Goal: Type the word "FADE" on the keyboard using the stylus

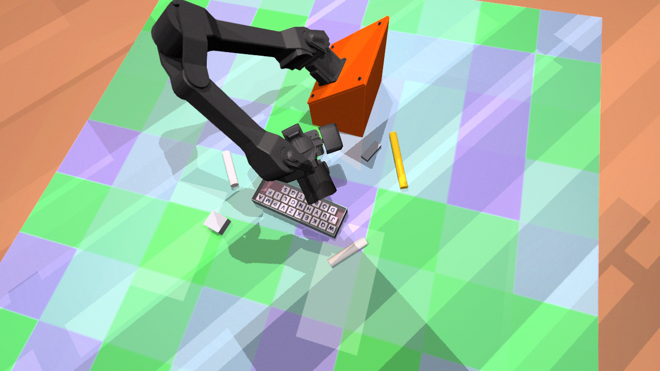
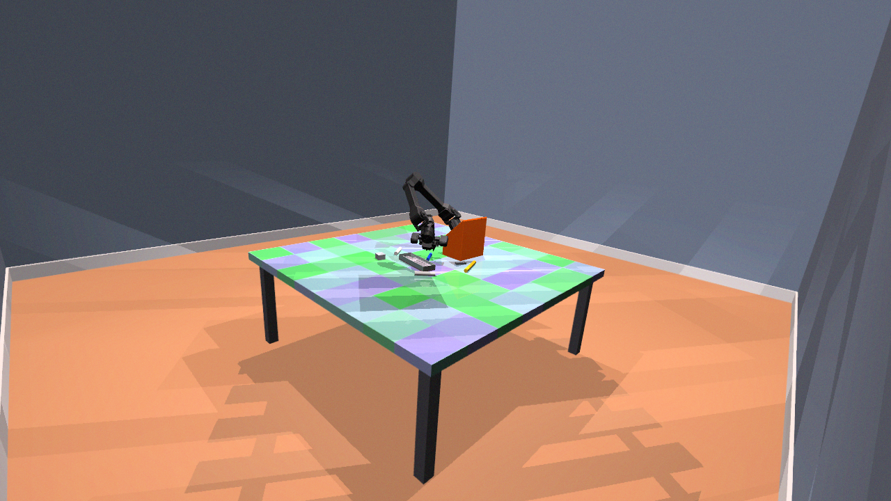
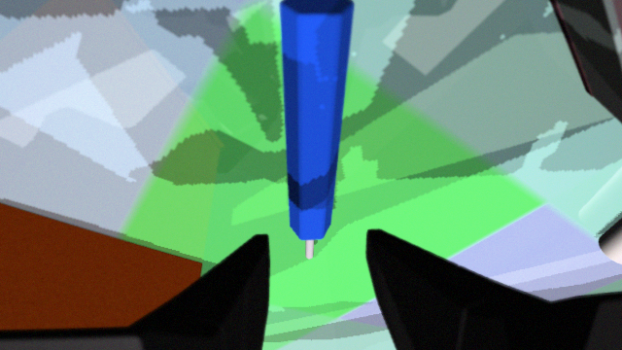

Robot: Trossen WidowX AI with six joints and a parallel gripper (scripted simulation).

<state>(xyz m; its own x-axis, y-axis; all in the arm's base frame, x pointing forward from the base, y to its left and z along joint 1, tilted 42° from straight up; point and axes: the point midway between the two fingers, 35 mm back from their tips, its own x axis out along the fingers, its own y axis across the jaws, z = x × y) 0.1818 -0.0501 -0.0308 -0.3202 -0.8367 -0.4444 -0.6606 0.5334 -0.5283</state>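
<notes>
Right now the blue stylus is 30 mm below my gripper tip, 10 mm to the right of it and 10 mm behind it. The rest, counted from my gripper tip: grey cube: 240 mm ahead, 110 mm to the right, 20 mm below; then yellow rod: 230 mm to the left, 70 mm behind, 30 mm below.
</notes>
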